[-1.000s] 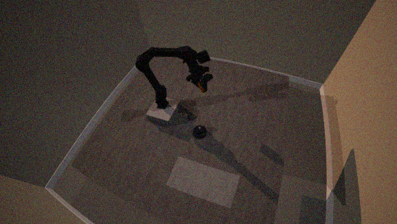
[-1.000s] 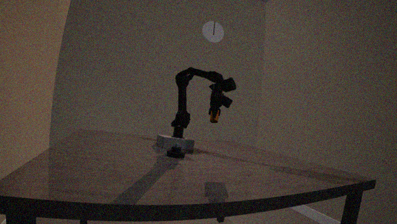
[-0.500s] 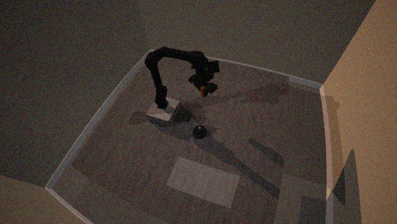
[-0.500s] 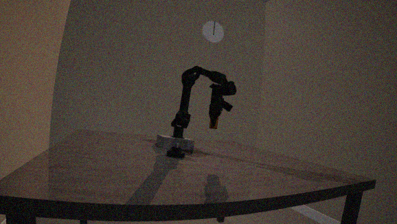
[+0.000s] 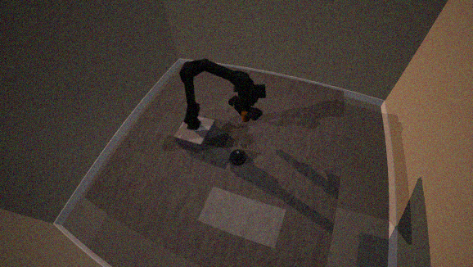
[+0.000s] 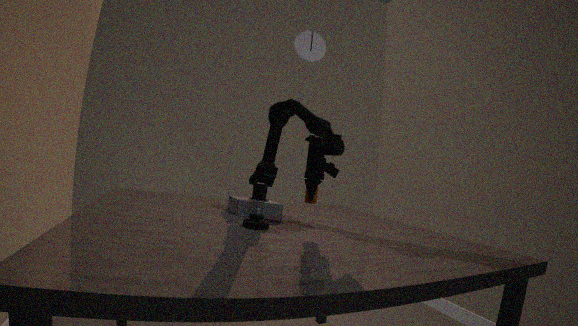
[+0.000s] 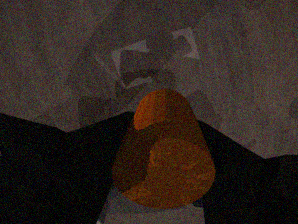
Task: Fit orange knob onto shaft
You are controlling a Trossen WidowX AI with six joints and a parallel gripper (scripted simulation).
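Right now the dark round pedestal is 19 cm to the right of my gripper tip and 7 cm below it. From my gripper tip the other things lie so: orange knob: 3 cm above.
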